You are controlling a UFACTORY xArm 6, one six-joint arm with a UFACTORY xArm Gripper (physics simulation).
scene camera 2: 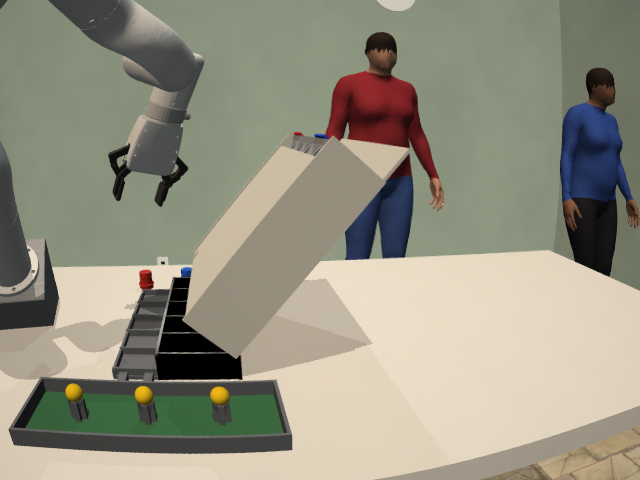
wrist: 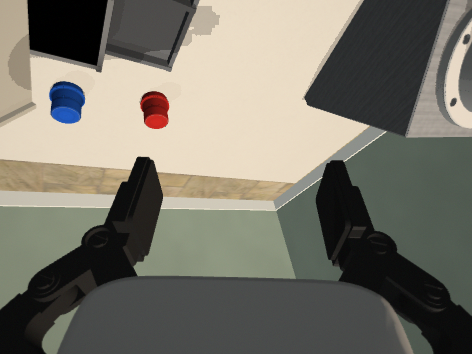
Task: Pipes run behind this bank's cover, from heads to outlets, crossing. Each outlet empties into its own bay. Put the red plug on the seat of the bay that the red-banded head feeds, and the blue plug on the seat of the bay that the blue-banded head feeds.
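Places are measured from the arm's base along level axes (x right, y down, z ahead), in centimetres.
Pixels of known places: gripper, fingertip midpoint: [scene camera 2: 137, 201] [wrist: 239, 178]; arm's base at its link origin: [scene camera 2: 10, 270].
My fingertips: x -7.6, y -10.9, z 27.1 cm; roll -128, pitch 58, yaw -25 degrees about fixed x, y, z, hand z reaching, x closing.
For each thing: its top centre in the pictures, then the offset to it from my fingertips. "pt": a spot on its surface instead.
- red plug at its top centre: [wrist: 156, 122] [scene camera 2: 145, 271] dx -18.3, dy +19.2, dz -2.2 cm
- blue plug at its top centre: [wrist: 65, 115] [scene camera 2: 187, 268] dx -19.9, dy +19.2, dz +8.0 cm
- bank's large beige cover at a spot on its surface: [scene camera 2: 289, 232] pt dx +27.3, dy +0.9, dz +25.4 cm
- red band at a spot on its surface: [scene camera 2: 298, 133] pt dx -5.2, dy -11.7, dz +31.6 cm
- blue band at a spot on its surface: [scene camera 2: 321, 136] pt dx +17.1, dy -11.6, dz +31.6 cm
- green-floored tray at a spot on its surface: [scene camera 2: 155, 443] pt dx +45.6, dy +21.5, dz +6.5 cm
My gripper [scene camera 2: 139, 197] [wrist: 239, 178] is open and empty, high above the table's far left part. The red plug [scene camera 2: 146, 279] [wrist: 156, 110] stands upright on the table beyond the row of bays. The blue plug [scene camera 2: 186, 272] [wrist: 67, 102] stands beside it, partly hidden by the bank in the scene view. The bank's large beige cover [scene camera 2: 289, 232] is tilted up over the dark compartments. A red band [scene camera 2: 298, 133] and a blue band [scene camera 2: 321, 136] show at its upper end. The grey bays [scene camera 2: 140, 339] [wrist: 145, 30] lie in a row along the left side. The pipes are hidden.
A green-floored tray [scene camera 2: 155, 443] with three yellow balls on grey posts stands in front of the bank. The robot's base block [scene camera 2: 31, 310] [wrist: 375, 65] stands at the left. Two figures, in red [scene camera 2: 377, 108] and blue [scene camera 2: 591, 149], stand behind the table.
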